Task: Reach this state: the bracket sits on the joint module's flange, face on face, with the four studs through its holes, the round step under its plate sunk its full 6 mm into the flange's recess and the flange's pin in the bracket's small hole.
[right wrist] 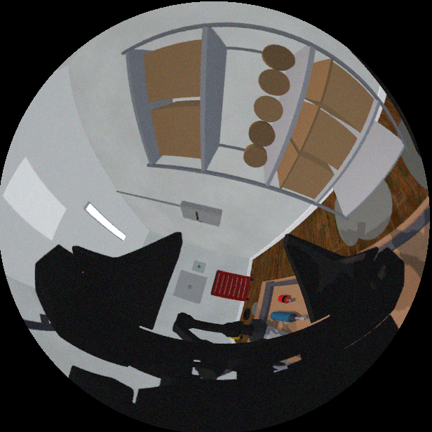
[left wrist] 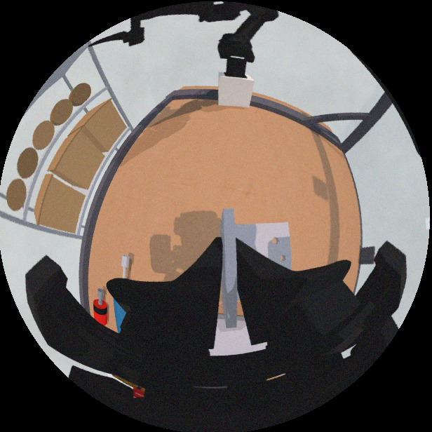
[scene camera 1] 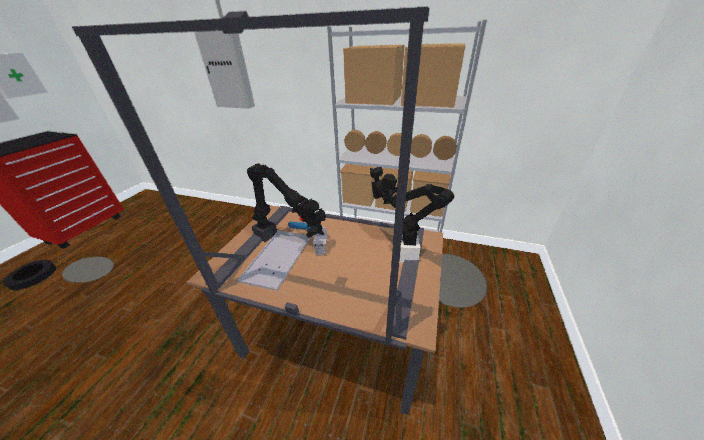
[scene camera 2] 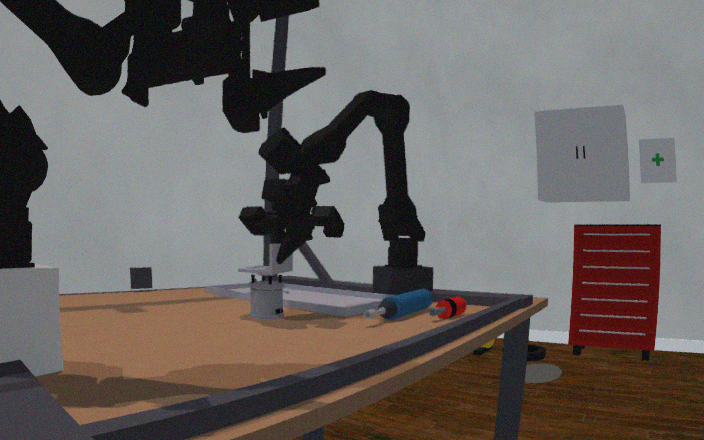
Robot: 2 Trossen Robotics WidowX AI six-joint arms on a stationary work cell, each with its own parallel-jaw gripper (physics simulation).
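Places are measured from the left arm's base along level axes (x down, y ahead, z right), in metres.
Pixels of known places: left gripper, between the fingertips: (scene camera 1: 324,234) (scene camera 2: 275,262); right gripper, between the fingertips: (scene camera 1: 371,175) (scene camera 2: 322,35); left arm's base, origin of its link: (scene camera 1: 263,225) (scene camera 2: 403,266); right arm's base, origin of its link: (scene camera 1: 409,241).
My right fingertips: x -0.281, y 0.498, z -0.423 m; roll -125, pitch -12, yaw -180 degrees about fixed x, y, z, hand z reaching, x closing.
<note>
Ahead of a thing's pixels: the offset from my right fingertips to its top centre. "spot": to the spot under its first point.
The light grey bracket (scene camera 2: 254,269) (left wrist: 228,260) is held with its upright web between the fingers of my left gripper (scene camera 2: 281,256) (left wrist: 224,241), which is shut on it. Its plate looks nearly level. The white, round joint module @[dx +0.281, dy -0.118, dz +0.356 m] (scene camera 2: 266,301) (scene camera 1: 320,249) stands on the table under the plate. In scene camera 2 a gap shows between plate and flange, with dark studs standing in it; whether any tip enters a hole cannot be told. In the left wrist view two plate holes show tan through them. The step, recess and pin are hidden. My right gripper (right wrist: 235,238) is open and empty, high above the table.
A pale tray @[dx +0.339, dy -0.280, dz +0.524 m] (scene camera 1: 280,254) (scene camera 2: 332,310) lies beside the module. A blue tool @[spot: dx +0.329, dy -0.335, dz +0.221 m] (scene camera 2: 410,303) (right wrist: 283,316) and a red tool @[dx +0.321, dy -0.381, dz +0.175 m] (scene camera 2: 451,308) (left wrist: 100,311) lie near the table edge. The right arm's base stands on a white block @[spot: dx +0.295, dy +0.272, dz +0.088 m] (scene camera 2: 31,316) (left wrist: 235,91).
</note>
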